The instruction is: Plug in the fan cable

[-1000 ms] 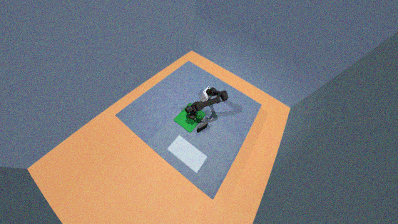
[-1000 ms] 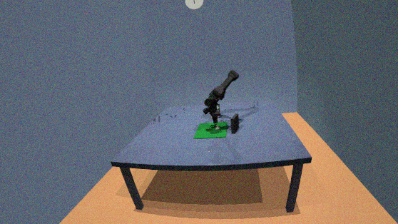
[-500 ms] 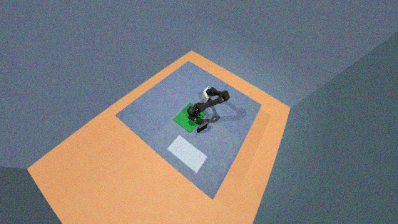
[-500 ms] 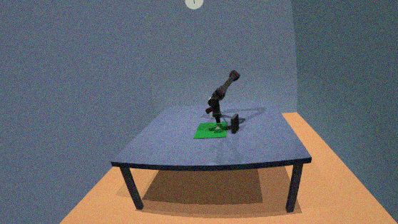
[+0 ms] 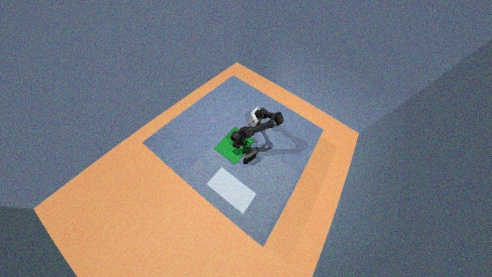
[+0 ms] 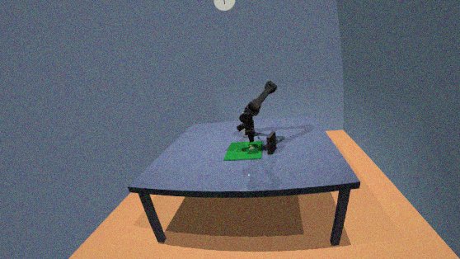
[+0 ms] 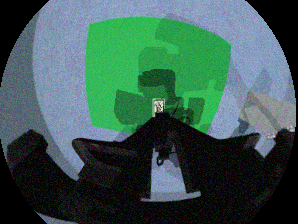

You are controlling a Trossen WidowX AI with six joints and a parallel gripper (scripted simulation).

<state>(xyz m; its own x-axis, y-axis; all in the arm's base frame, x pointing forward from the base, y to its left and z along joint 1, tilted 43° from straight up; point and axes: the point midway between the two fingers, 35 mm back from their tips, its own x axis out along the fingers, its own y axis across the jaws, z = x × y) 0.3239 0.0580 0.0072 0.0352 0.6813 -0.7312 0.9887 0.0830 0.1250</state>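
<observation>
My gripper tip is 10 mm short of the green board, 40 mm to the left of it and 80 mm above it. Round my gripper tip: black fan: 50 mm ahead, 140 mm to the left, 10 mm below; then black plug: 10 mm to the left, 10 mm above.
</observation>
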